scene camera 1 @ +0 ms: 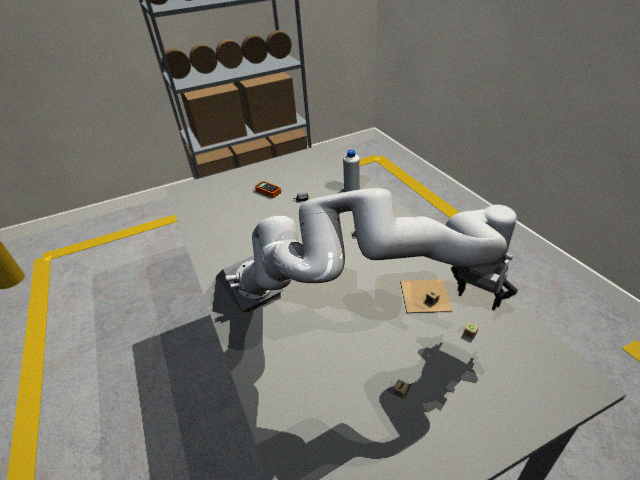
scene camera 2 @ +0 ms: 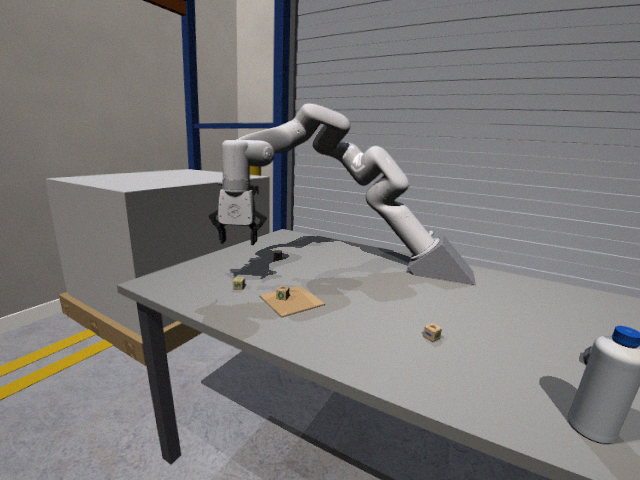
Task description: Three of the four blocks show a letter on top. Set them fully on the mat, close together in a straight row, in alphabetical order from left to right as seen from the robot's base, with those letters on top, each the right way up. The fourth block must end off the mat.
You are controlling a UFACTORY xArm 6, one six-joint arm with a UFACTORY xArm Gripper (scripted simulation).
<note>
In view: my gripper (scene camera 2: 238, 243) and a brown mat (scene camera 1: 414, 291).
The brown mat is seen too in scene camera 2 (scene camera 2: 299, 299). My gripper shows as well in scene camera 1 (scene camera 1: 477, 299).
</note>
